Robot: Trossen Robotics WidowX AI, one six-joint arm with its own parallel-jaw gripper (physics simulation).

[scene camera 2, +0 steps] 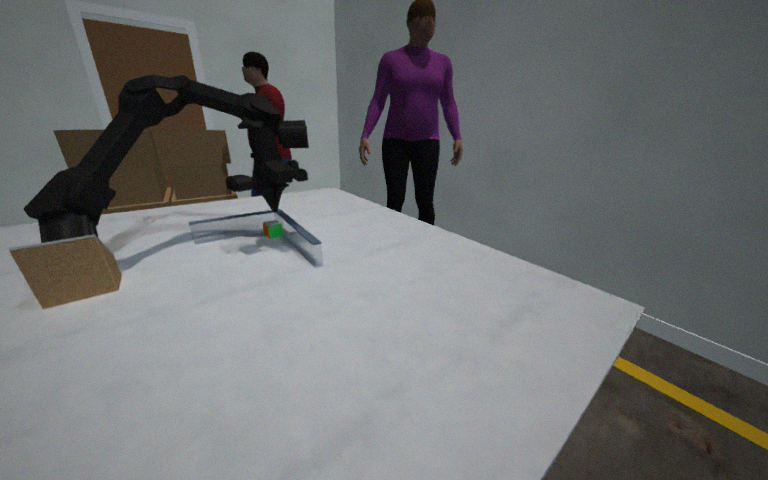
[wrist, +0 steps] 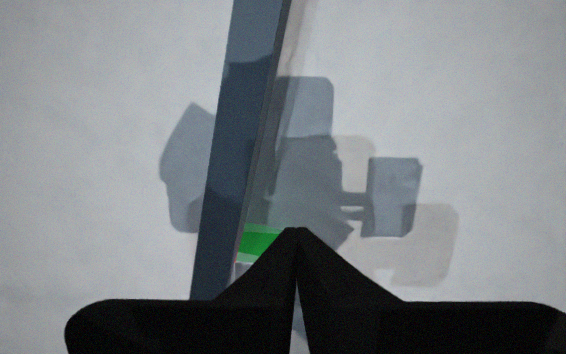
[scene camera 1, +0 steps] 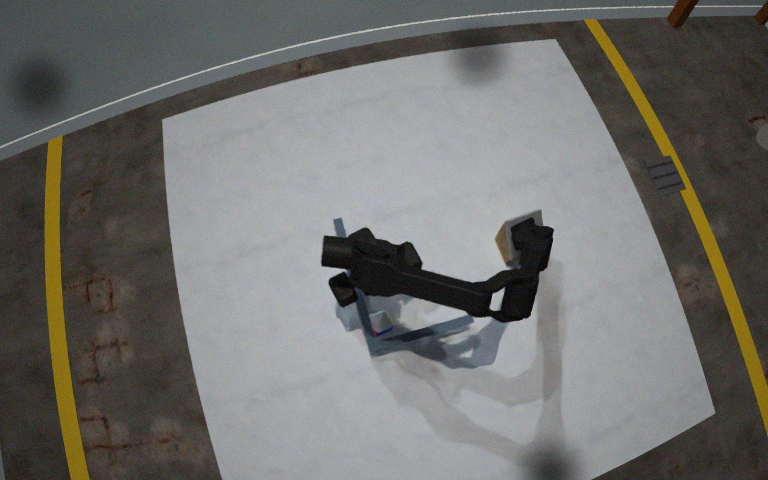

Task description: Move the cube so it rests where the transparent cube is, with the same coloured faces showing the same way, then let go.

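Seen in the pictures: gripper, fingertip midpoint: (scene camera 2: pixel 275 211) (wrist: pixel 295 237); arm's base, link origin: (scene camera 2: pixel 71 250) (scene camera 1: pixel 524 233).
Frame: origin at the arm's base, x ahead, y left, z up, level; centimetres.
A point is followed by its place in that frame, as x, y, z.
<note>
The small cube (scene camera 1: pixel 381 321) (scene camera 2: pixel 274 229) @(38.3, 2.0, -5.9) (wrist: pixel 255 243) @(39.5, 1.8, -5.8) sits on the white table inside the corner of two low blue-grey walls. Its top looks pale grey; red and blue edges show in scene camera 1, orange and green faces in scene camera 2. In the wrist view its green side has paler bands along it, perhaps the transparent cube overlapping it; I cannot make out that cube's outline or face colours. My gripper (scene camera 2: pixel 275 209) @(37.4, -2.7, 0.6) (wrist: pixel 295 237) @(37.4, -2.7, 0.6) is shut and empty, pointing down above the table near the cube. Its fingers hide part of the cube in the wrist view.
One low wall (scene camera 1: pixel 362 311) @(41.7, 0.9, -2.5) (scene camera 2: pixel 308 244) @(37.7, -18.7, -3.6) (wrist: pixel 235 150) @(40.5, -5.4, -2.4) runs close beside the cube. The other wall (scene camera 1: pixel 424 331) @(31.1, 10.5, -2.5) (scene camera 2: pixel 203 229) @(22.6, 10.9, -4.6) meets it at the corner. A tan block (scene camera 1: pixel 501 243) @(4.5, -1.3, -5.0) (scene camera 2: pixel 73 274) @(-0.4, -3.7, -3.3) stands by the arm's base. Two people stand beyond the table.
</note>
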